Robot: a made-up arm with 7 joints. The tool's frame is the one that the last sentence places.
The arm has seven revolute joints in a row. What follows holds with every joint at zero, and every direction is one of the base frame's.
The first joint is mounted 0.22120 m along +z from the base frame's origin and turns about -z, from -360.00 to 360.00 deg.
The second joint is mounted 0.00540 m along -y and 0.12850 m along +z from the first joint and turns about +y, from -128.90 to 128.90 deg.
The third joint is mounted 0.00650 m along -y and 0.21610 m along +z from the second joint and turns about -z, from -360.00 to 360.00 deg.
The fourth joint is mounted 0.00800 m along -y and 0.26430 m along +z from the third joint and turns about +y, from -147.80 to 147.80 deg.
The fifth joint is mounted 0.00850 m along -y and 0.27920 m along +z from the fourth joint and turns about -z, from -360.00 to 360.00 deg.
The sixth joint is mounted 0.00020 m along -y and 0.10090 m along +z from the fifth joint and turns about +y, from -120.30 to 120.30 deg.
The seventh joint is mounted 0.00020 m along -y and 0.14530 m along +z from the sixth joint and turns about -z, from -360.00 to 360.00 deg.
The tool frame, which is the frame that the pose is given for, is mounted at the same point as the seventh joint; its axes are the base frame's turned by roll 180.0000, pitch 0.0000 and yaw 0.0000 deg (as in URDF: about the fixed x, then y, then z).
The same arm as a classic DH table. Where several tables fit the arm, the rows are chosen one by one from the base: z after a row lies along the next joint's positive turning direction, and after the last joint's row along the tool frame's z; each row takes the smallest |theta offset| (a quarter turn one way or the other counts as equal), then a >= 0, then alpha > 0; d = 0 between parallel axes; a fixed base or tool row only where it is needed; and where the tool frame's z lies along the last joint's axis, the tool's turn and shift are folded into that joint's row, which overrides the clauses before.
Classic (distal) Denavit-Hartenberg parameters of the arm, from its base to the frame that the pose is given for. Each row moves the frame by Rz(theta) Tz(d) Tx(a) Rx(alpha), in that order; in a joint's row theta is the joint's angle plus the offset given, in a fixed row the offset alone. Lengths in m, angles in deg.
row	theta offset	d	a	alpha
base (fixed)	0	0	0	180
joint 1	0	-0.3497	0	90
joint 2	0	-0.0119	0	-90
joint 3	0	-0.4804	0	90
joint 4	0	-0.0165	0	-90
joint 5	0	-0.3801	0	90
joint 6	0	-0.0004	0	-90
joint 7	0	-0.1453	0	0
Joint limits (deg, base to tool): -360..360 -128.9..128.9 -360..360 -147.8..147.8 -360..360 -120.3..120.3 -360..360

